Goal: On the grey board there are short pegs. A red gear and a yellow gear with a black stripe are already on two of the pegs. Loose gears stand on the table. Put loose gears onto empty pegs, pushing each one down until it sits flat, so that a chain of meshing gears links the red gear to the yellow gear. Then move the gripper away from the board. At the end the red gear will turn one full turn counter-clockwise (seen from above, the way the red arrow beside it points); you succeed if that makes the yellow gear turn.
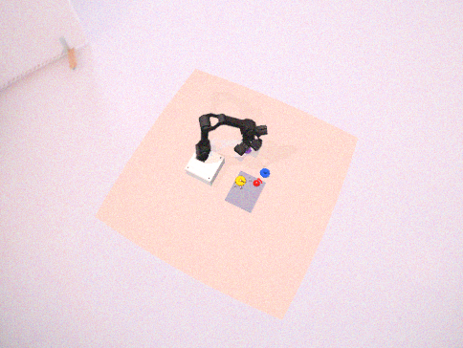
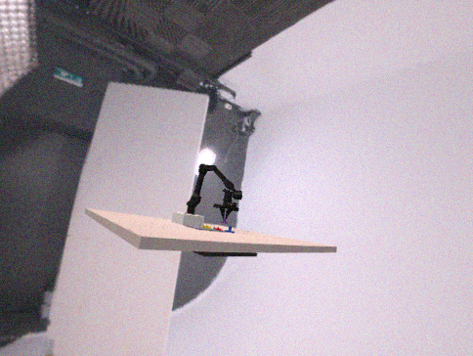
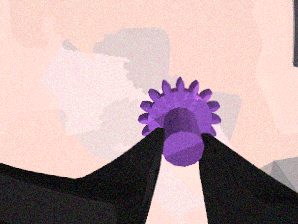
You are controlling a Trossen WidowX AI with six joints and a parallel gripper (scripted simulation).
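Right now my gripper tip is 14 cm short of the red gear, 15 cm to the left of it and 6 cm above it. Also, from my gripper tip: blue gear 15 cm ahead, 7 cm to the right, 6 cm below; then yellow gear 5 cm ahead, 18 cm to the right, 6 cm below; then purple gear 1 cm below.
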